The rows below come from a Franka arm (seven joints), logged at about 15 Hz.
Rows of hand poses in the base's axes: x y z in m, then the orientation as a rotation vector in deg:
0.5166, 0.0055, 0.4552, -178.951, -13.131, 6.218
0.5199, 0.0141, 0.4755, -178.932, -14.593, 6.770
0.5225, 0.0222, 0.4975, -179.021, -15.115, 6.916
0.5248, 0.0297, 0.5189, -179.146, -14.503, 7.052
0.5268, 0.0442, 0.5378, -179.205, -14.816, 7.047
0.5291, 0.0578, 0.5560, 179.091, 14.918, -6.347
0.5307, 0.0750, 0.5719, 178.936, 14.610, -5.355
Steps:
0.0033, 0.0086, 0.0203, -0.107, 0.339, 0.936
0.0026, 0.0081, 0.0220, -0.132, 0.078, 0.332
0.0023, 0.0075, 0.0214, -0.101, 0.077, -0.392
0.0020, 0.0145, 0.0189, -0.076, -0.012, 0.199
0.0023, 0.0136, 0.0182, -0.182, -0.460, 0.079
0.0016, 0.0172, 0.0159, -0.166, -0.645, -0.179

